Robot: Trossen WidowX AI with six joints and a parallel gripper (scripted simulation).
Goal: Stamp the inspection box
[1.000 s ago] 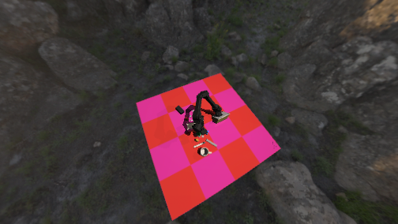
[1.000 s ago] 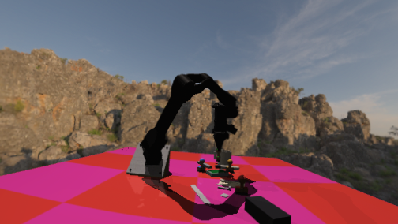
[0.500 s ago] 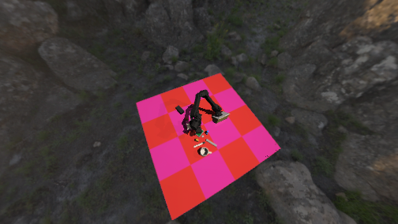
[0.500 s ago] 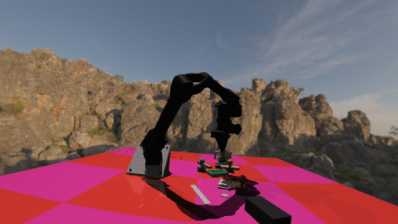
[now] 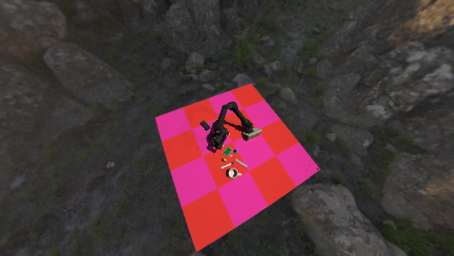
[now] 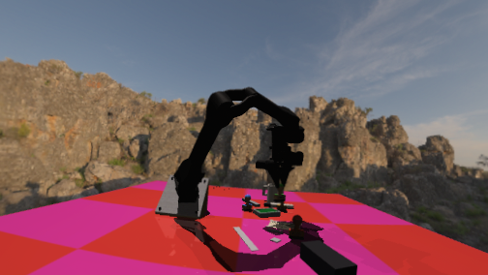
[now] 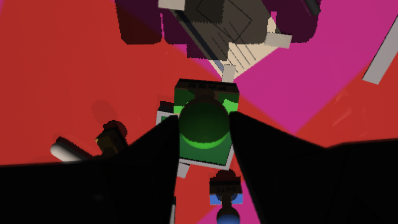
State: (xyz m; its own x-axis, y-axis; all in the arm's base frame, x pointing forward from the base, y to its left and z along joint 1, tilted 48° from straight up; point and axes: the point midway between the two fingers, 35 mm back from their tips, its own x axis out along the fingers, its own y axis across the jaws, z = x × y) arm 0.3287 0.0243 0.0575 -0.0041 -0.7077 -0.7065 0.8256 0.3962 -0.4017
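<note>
My gripper tip is now 12 cm above the card, 5 cm to the left of it and 1 cm short of it. The rest, counted from my gripper tip: green-knobbed stamp 3 cm below; orange-knobbed stamp 13 cm to the left, 10 cm below, 4 cm ahead; green ink pad 11 cm below, 7 cm to the left, 3 cm behind.
</note>
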